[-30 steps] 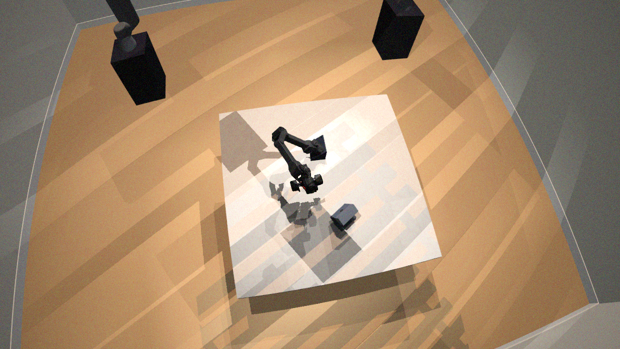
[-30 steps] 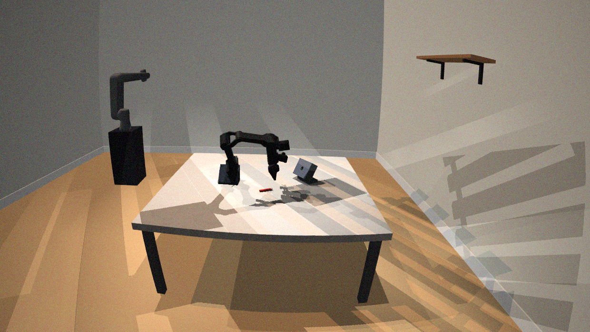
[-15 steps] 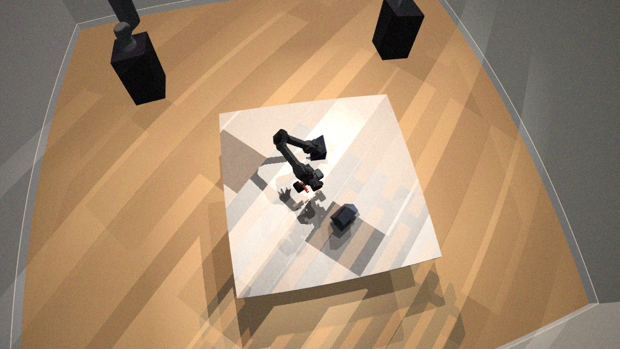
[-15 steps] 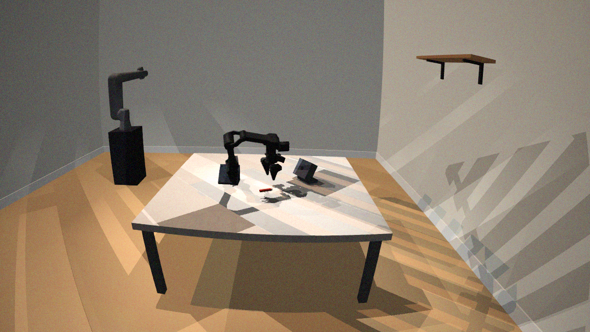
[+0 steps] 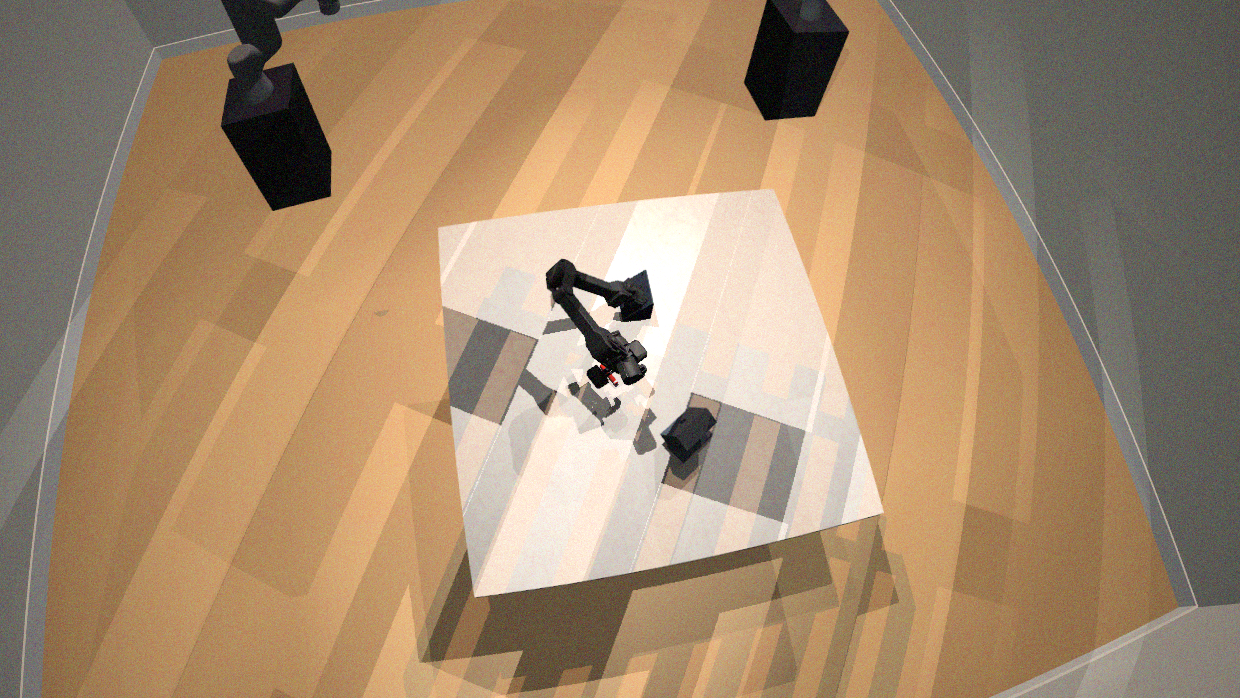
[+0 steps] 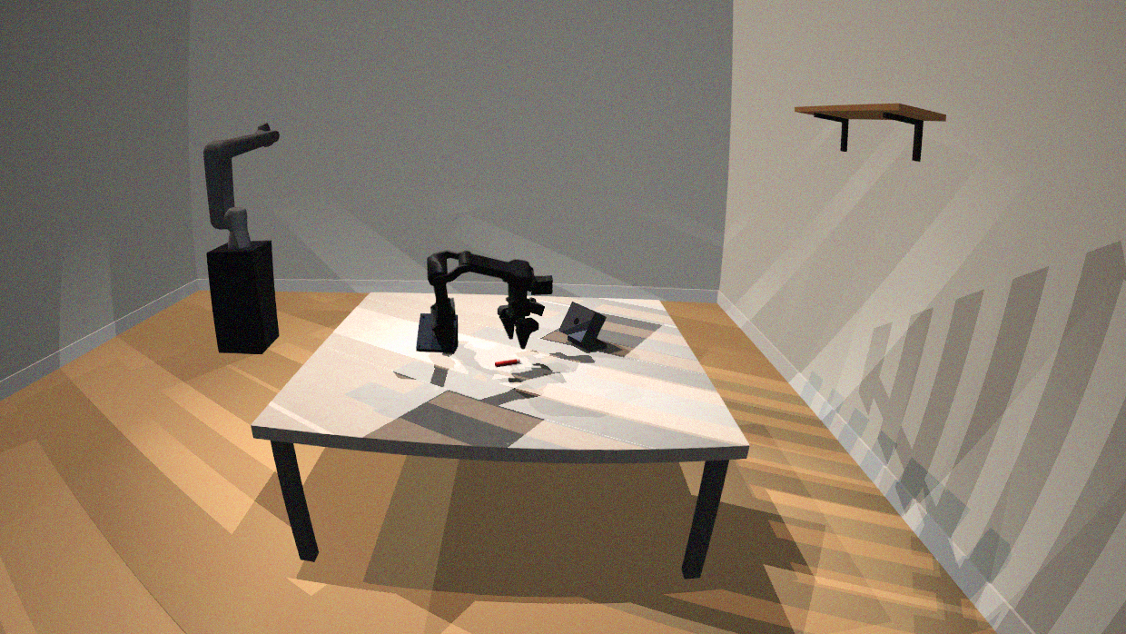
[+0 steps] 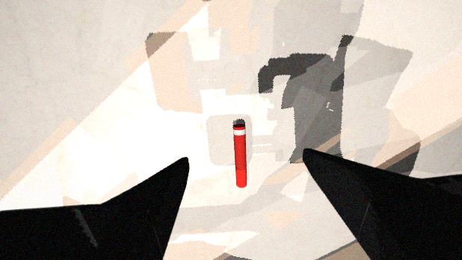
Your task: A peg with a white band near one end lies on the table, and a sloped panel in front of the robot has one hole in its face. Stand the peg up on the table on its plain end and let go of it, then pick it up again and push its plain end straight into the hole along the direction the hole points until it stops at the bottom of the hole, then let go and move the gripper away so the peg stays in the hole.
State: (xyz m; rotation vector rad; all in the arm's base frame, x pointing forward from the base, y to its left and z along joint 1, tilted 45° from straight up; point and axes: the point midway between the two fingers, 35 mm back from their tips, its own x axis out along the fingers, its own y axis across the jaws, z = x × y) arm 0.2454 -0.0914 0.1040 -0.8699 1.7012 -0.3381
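My gripper tip is now 10 mm past the red peg, 10 mm to the left of it and 60 mm above it. From my gripper tip the other things lie so: sloped panel (220 mm ahead, 160 mm to the left, 10 mm above).
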